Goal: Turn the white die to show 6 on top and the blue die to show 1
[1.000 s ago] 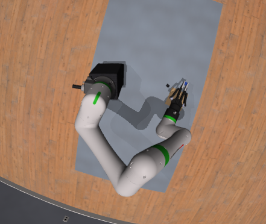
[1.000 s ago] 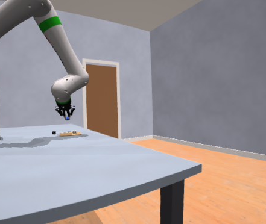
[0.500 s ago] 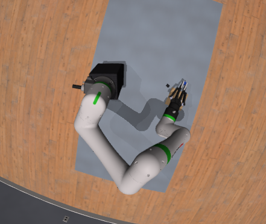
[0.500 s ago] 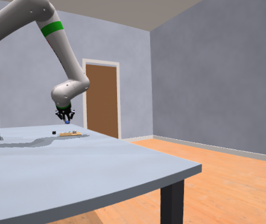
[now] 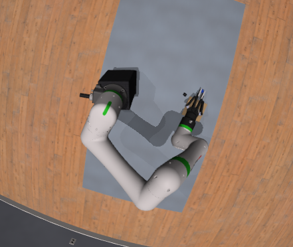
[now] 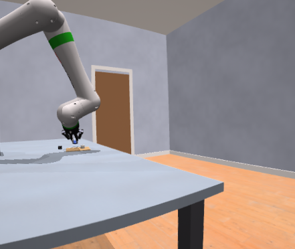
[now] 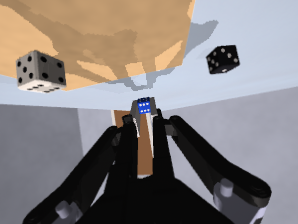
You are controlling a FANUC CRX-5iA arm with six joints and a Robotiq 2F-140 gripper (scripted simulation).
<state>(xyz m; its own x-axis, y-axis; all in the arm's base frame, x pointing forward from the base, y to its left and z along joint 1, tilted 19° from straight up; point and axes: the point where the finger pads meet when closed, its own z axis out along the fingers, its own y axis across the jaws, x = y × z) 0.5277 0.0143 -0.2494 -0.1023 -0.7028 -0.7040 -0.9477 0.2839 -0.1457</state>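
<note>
My hand is 10 mm past the tan mat, 110 mm to the left of it and 40 mm above it. The rest, counted from my hand: blue die: 10 mm ahead, 20 mm to the left, 20 mm below; then black die: 100 mm behind, 30 mm to the right, 40 mm below; then white die: 20 mm ahead, 120 mm to the right, 30 mm below.
</note>
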